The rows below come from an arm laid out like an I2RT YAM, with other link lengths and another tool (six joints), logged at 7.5 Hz.
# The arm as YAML. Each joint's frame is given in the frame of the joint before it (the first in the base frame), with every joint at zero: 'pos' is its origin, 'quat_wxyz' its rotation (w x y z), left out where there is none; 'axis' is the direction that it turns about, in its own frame. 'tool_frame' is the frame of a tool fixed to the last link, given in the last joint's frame.
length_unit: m
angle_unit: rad
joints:
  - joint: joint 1
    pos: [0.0, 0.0, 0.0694]
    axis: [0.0, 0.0, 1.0]
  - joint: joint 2
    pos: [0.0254, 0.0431, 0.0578]
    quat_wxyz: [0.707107, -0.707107, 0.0, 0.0]
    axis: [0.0, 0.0, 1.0]
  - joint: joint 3
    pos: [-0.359, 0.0, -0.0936]
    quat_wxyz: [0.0, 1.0, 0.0, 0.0]
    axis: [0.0, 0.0, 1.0]
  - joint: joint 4
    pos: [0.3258, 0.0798, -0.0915]
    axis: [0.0, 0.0, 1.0]
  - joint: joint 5
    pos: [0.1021, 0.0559, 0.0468]
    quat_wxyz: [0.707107, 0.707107, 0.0, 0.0]
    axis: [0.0, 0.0, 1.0]
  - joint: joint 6
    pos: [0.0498, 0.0, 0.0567]
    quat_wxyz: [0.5, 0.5, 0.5, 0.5]
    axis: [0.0, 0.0, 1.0]
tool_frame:
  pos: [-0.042, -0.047, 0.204]
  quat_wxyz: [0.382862, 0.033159, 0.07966, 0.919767]
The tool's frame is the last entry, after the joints.
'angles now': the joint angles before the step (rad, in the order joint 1, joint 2, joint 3, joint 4, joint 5, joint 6). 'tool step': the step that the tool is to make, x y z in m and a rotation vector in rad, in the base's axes. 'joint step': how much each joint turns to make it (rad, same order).
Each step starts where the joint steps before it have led.
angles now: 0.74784, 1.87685, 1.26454, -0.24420, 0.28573, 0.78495
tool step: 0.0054, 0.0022, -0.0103, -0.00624, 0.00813, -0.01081
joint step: 0.00004, 0.03017, 0.01776, -0.00043, 0.00633, 0.00925
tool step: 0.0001, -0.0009, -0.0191, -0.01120, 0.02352, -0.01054
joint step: 0.00049, 0.02856, 0.00236, -0.00272, 0.00097, 0.01406
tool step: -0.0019, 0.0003, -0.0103, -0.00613, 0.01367, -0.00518
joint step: 0.00345, 0.01380, -0.00003, -0.00330, 0.00151, 0.01021
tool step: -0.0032, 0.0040, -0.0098, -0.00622, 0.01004, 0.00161
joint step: 0.00841, 0.01556, 0.00108, 0.00082, 0.00222, 0.00716
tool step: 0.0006, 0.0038, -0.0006, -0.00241, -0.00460, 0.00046
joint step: 0.00568, 0.00829, 0.00748, 0.00208, 0.00707, 0.00129
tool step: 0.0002, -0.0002, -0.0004, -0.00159, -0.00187, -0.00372
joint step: 0.00154, 0.00153, 0.00022, 0.00068, 0.00511, 0.00288
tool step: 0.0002, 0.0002, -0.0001, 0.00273, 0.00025, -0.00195
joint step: 0.00010, 0.00065, -0.00004, 0.00148, -0.00048, 0.00307
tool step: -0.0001, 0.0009, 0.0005, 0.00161, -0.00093, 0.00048
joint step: 0.00103, 0.00014, 0.00054, 0.00115, -0.00008, 0.00078
